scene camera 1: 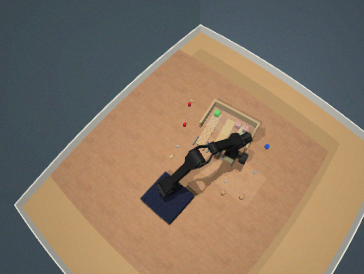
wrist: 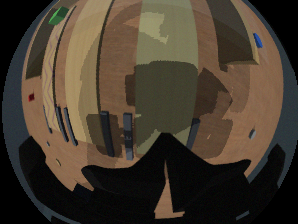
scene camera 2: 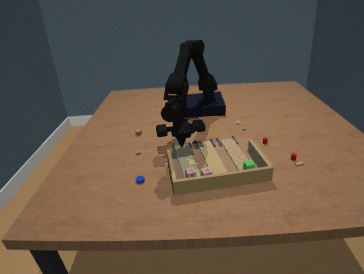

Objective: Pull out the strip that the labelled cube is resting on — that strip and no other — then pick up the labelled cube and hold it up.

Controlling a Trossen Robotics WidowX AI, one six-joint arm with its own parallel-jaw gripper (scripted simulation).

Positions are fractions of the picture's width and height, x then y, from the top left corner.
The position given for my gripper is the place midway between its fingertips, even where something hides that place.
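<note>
My gripper (scene camera 2: 0.50, 0.54) holds nothing and is shut; the wrist view shows my gripper (wrist: 0.55, 0.61) as well.
</note>
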